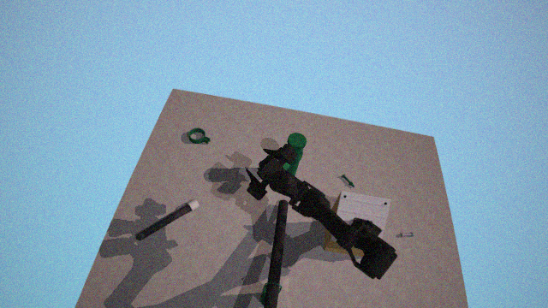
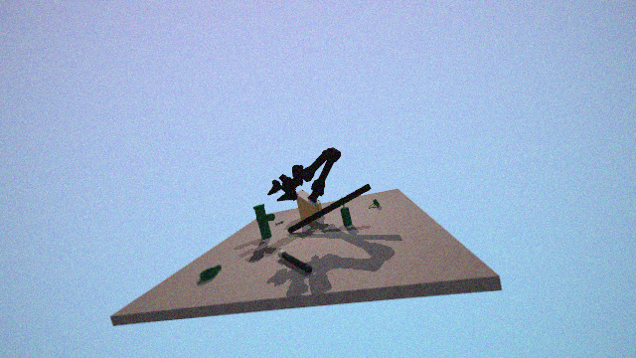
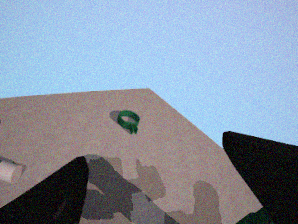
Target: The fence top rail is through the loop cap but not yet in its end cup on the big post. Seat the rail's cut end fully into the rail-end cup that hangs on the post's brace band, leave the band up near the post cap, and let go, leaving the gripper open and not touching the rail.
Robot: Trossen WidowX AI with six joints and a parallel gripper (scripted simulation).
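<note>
Now: gripper tip 100 mm past the green rail-end cup, 110 mm to the left of it and 130 mm above it. From my gripper tip the other things lie so: green bolt (370 mm behind, 190 mm to the right, 250 mm below).
</note>
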